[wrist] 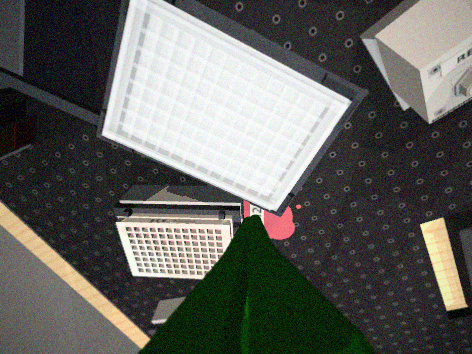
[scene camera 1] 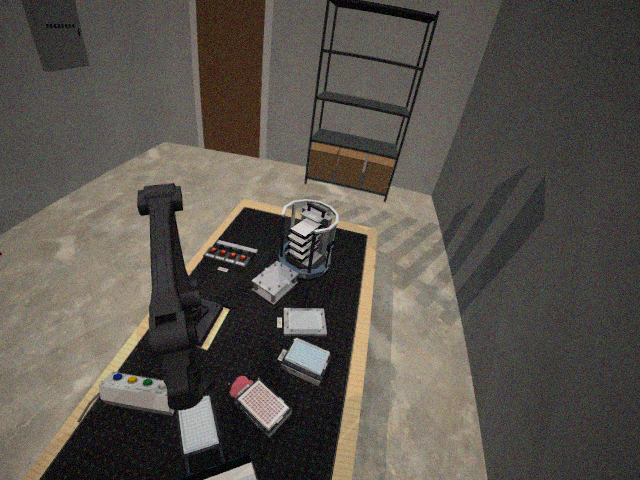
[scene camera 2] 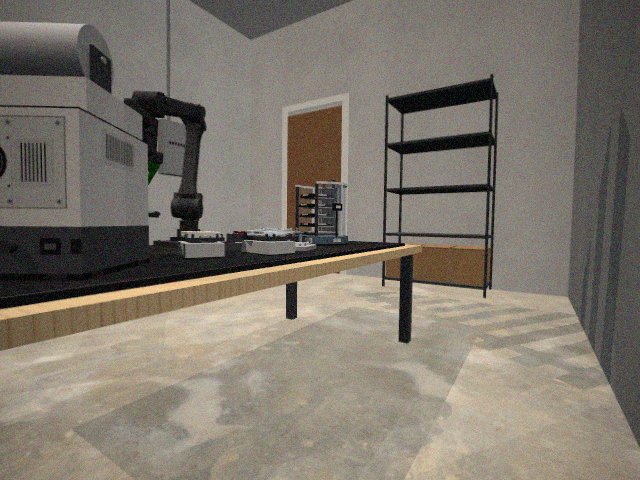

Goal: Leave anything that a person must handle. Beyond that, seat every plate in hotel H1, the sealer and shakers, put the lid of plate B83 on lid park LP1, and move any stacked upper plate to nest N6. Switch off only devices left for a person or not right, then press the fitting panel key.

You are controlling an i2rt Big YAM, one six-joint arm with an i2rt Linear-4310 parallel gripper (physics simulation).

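Seen in the pictures: gripper, fingertip midpoint: (wrist: 254, 225); arm's base at its link origin: (scene camera 1: 191, 315).
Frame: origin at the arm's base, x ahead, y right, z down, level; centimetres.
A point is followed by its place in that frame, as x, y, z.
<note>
My gripper (wrist: 254, 225) {28.3, 27.0, -16.8} (scene camera 2: 150, 175) is shut with nothing in it, its green fingers pointing down over the bench. In the wrist view its tip lies over a pink spill (wrist: 281, 225) {29.8, 12.0, 1.8} (scene camera 1: 240, 385) {30.5, 13.0, 1.8} beside the SH2 label. A plate with pinkish wells (wrist: 174, 244) {41.0, 17.6, -4.9} (scene camera 1: 262, 405) {41.1, 17.1, -4.4} sits on that shaker, left of the tip. A white plate (wrist: 225, 102) {28.8, 31.7, -11.5} (scene camera 1: 197, 427) {30.7, 31.7, -11.5} lies on the sealer's dark tray. The key panel (scene camera 1: 133, 391) {6.7, 32.7, -6.4} (wrist: 423, 49) {16.0, 29.8, -5.4} with blue, yellow and green keys stands at the bench's left edge. Hotel H1 (scene camera 1: 310, 237) {28.0, -44.9, -19.0} (scene camera 2: 323, 211) {32.9, -43.8, -12.8} stands at the far end.
A blue-tinted plate (scene camera 1: 307, 357) {46.7, -2.7, -5.4}, a lidded plate (scene camera 1: 305, 321) {39.5, -18.7, -0.6}, a grey nest block (scene camera 1: 273, 281) {20.4, -28.0, -4.2} and a red switch bank (scene camera 1: 227, 253) {-7.9, -33.4, -3.1} lie along the bench. The big sealer (scene camera 2: 67, 154) {63.8, 50.8, -18.2} stands at the near end. A black shelf rack (scene camera 1: 324, 92) (scene camera 2: 386, 180) stands by the wall.
</note>
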